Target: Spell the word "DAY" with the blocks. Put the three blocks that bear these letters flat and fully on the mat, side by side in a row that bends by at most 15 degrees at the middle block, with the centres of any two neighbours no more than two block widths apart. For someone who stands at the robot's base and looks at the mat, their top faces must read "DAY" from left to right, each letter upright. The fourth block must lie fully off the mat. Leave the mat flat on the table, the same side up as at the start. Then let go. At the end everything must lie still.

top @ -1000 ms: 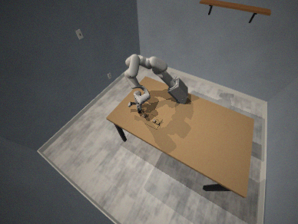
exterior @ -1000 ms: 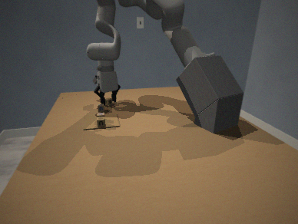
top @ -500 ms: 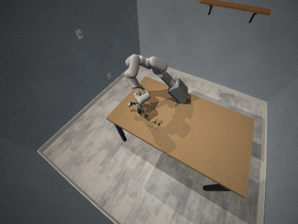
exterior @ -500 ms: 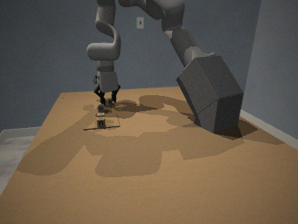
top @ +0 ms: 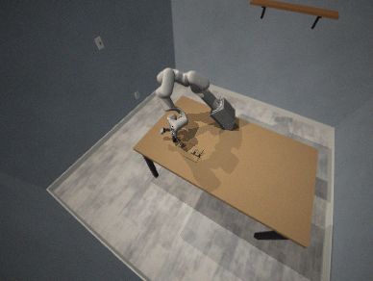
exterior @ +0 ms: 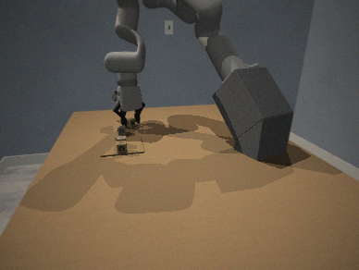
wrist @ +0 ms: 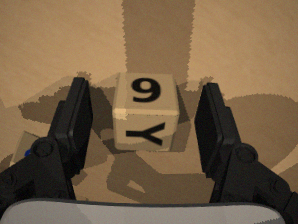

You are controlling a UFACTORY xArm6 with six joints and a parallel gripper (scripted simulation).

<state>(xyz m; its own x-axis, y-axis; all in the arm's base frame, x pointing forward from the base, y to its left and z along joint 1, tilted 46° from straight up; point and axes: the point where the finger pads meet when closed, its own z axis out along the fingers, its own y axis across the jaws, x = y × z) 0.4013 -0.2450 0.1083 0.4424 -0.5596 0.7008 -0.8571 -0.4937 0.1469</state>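
Now: the thin tan mat 220 mm to the left of my hand, 60 mm ahead of it and 20 mm below it.
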